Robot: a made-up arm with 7 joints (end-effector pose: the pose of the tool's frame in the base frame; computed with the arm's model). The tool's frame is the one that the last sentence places. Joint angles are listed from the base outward.
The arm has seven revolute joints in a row. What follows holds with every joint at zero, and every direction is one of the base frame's.
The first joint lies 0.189 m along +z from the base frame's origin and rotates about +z.
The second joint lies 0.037 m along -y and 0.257 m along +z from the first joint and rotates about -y.
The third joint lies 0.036 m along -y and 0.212 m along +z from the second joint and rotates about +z.
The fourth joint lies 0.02 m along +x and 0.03 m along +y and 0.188 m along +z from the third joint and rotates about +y.
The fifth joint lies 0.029 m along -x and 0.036 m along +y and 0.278 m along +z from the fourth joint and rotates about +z.
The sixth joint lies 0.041 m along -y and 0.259 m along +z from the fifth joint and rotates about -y.
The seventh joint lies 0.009 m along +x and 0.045 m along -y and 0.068 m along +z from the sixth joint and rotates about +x.
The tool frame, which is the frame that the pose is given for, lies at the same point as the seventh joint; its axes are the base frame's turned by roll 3.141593, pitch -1.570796 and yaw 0 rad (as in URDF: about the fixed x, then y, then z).
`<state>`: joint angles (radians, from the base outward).
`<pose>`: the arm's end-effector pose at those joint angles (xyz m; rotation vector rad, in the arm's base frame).
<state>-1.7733 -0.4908 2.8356 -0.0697 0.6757 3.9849 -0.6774</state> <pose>-0.1581 -0.3482 1.2536 1.1250 2.6265 -0.1163</pose>
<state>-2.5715 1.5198 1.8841 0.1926 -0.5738 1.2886 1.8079</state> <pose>0.7810 0.5954 0.4688 -2.0979 -0.1322 -2.2342</pose>
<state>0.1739 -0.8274 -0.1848 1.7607 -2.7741 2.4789 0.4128</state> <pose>0.5835 0.0981 0.2777 -0.9129 -2.6498 -0.0530</pose>
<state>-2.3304 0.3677 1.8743 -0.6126 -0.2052 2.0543 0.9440</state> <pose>-0.1901 0.4092 1.1933 0.7638 -1.1818 -2.3530</pose>
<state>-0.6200 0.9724 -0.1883 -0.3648 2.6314 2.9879 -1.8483</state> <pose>-0.5692 0.5032 0.8481 0.6853 0.5818 -2.5446</pose>
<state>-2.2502 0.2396 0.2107 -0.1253 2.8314 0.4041 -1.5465</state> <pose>0.2364 0.2010 1.4011 0.6575 1.7305 1.7857</pose>
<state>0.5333 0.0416 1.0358 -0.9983 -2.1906 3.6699 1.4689</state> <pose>-0.0779 -0.5146 0.9933 -1.5102 1.3246 2.3047</pose>
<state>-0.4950 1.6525 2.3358 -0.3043 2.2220 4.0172 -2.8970</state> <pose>-0.8837 0.1777 0.3431 1.3897 1.3345 1.8097</pose>
